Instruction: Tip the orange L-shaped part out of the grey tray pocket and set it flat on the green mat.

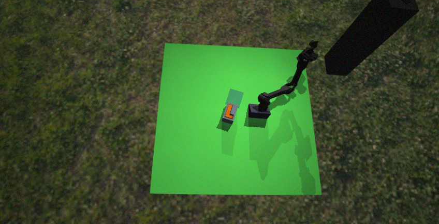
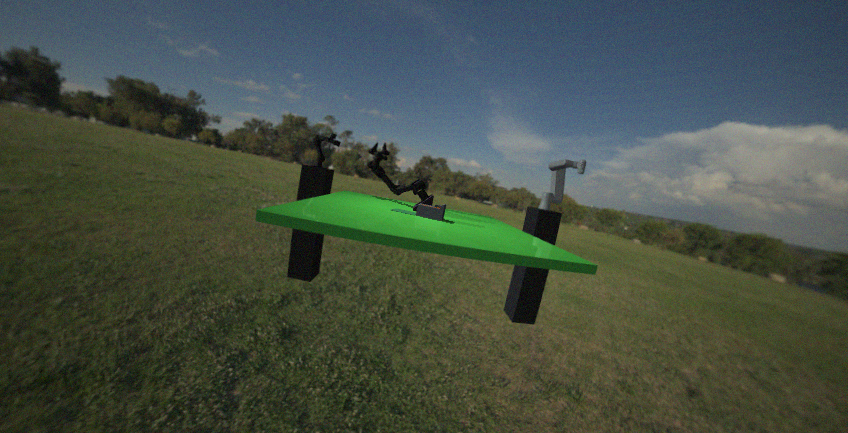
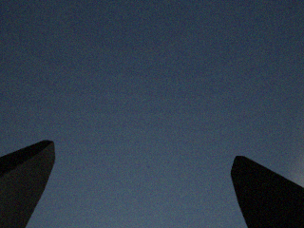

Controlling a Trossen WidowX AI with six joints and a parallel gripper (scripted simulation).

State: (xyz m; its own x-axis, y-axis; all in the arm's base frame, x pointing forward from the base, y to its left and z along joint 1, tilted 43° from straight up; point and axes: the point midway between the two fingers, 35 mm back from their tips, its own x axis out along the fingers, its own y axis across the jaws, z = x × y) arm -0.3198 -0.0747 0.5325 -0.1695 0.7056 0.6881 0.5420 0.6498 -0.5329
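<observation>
The orange L-shaped part is 60 cm ahead of my gripper tip, 46 cm to the left of it and 40 cm below it.
</observation>
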